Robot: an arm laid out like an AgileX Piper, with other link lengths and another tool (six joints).
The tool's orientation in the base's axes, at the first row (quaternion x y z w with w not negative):
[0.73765, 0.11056, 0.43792, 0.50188]
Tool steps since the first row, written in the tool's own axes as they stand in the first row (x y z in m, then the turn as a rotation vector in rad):
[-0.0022, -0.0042, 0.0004, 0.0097, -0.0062, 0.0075]
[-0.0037, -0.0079, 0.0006, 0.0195, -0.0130, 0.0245]
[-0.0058, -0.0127, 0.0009, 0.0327, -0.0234, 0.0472]
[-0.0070, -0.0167, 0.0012, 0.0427, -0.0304, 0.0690]
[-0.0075, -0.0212, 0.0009, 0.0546, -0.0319, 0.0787]
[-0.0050, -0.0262, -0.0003, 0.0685, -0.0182, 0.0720]
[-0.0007, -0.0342, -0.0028, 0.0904, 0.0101, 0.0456]
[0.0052, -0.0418, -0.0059, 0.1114, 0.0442, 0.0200]
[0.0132, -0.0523, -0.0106, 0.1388, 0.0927, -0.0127]
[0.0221, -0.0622, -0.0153, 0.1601, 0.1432, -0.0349]
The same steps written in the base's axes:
[0.0002, 0.0004, -0.0047, 0.0131, 0.0039, -0.0008]
[0.0004, 0.0011, -0.0087, 0.0337, 0.0021, -0.0032]
[0.0008, 0.0019, -0.0138, 0.0616, 0.0004, -0.0074]
[0.0014, 0.0029, -0.0179, 0.0859, -0.0043, -0.0104]
[0.0021, 0.0049, -0.0219, 0.1007, -0.0027, -0.0064]
[0.0041, 0.0095, -0.0246, 0.1001, 0.0035, 0.0133]
[0.0069, 0.0175, -0.0287, 0.0852, 0.0204, 0.0517]
[0.0102, 0.0267, -0.0315, 0.0689, 0.0334, 0.0944]
[0.0142, 0.0395, -0.0355, 0.0469, 0.0481, 0.1533]
[0.0187, 0.0525, -0.0385, 0.0288, 0.0514, 0.2095]

